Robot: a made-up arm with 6 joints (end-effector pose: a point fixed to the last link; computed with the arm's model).
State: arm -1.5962 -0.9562 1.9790 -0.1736 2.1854 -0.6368
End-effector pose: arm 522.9 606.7 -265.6 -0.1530 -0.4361 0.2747 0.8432
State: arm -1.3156 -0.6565 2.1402 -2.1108 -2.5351 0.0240
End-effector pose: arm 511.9 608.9 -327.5 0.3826 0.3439 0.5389 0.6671
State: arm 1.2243 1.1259 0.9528 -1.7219 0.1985 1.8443
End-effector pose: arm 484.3 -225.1 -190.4 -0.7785 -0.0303 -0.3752 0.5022
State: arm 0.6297 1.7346 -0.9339 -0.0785 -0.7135 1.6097
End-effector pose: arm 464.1 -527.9 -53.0 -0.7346 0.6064 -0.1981 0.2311
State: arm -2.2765 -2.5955 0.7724 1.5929 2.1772 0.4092
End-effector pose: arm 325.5 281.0 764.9 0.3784 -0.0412 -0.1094 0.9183
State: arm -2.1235 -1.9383 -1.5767 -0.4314 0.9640 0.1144
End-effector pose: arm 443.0 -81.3 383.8 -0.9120 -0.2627 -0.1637 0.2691
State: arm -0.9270 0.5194 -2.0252 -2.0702 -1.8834 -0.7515
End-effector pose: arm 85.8 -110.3 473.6 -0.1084 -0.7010 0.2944 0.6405
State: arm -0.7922 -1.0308 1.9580 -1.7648 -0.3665 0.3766
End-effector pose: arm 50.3 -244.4 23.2 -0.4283 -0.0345 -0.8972 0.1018
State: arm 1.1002 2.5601 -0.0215 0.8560 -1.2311 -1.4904
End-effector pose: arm 313.9 -552.1 -245.1 -0.1811 0.0933 0.5361 0.8192
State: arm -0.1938 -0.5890 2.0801 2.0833 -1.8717 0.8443
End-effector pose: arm 952.9 -413.6 -90.0 0.6241 0.2167 0.2795 0.6967
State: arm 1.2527 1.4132 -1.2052 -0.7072 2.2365 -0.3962
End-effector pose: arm -296.9 67.5 893.7 -0.2242 -0.9462 -0.1728 0.1567
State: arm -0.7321 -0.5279 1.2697 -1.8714 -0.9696 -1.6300
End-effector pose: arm 153.7 119.3 -206.2 0.9345 0.3067 0.1805 0.0017
